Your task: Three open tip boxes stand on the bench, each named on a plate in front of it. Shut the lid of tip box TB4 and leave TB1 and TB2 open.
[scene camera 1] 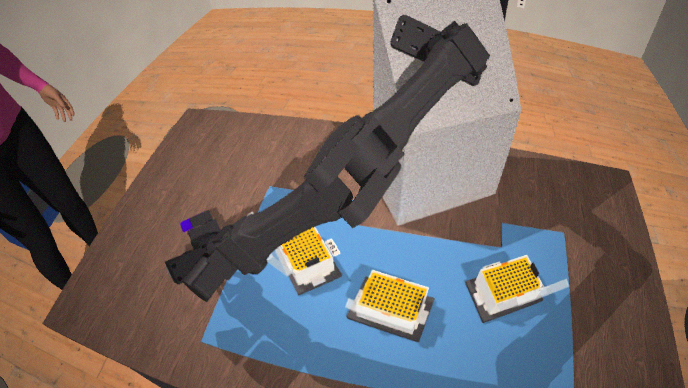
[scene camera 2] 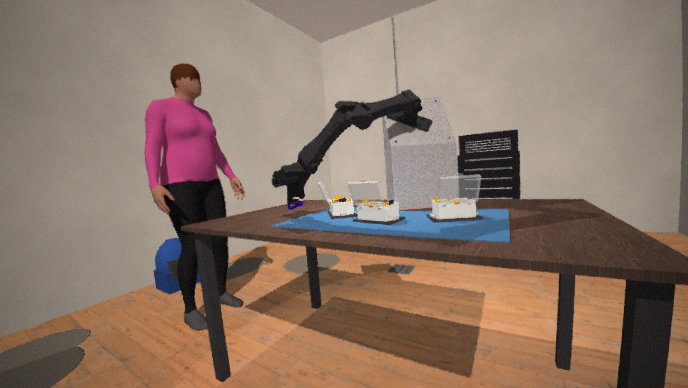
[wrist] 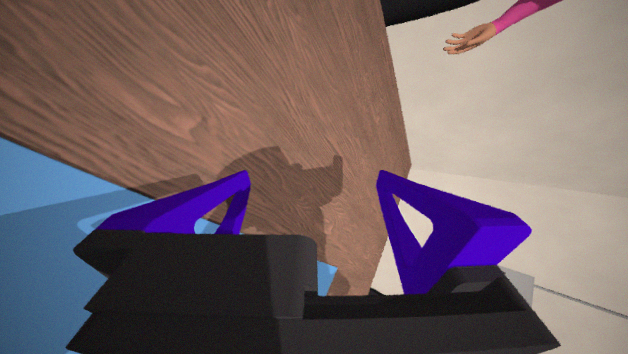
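Observation:
My gripper is open and empty, its purple fingertips wide apart. It hangs low over the brown wood left of the left tip box, on the side of that box's raised lid. The arm hides part of this box and lid in scene camera 1. The small plate is hard to read but looks like TB4. The middle tip box and right tip box stand open, lids up. Their names cannot be read. The wrist view shows no tip box.
The boxes stand on a blue mat on the brown table. A grey pedestal stands behind the boxes. A person stands beyond the table's left side.

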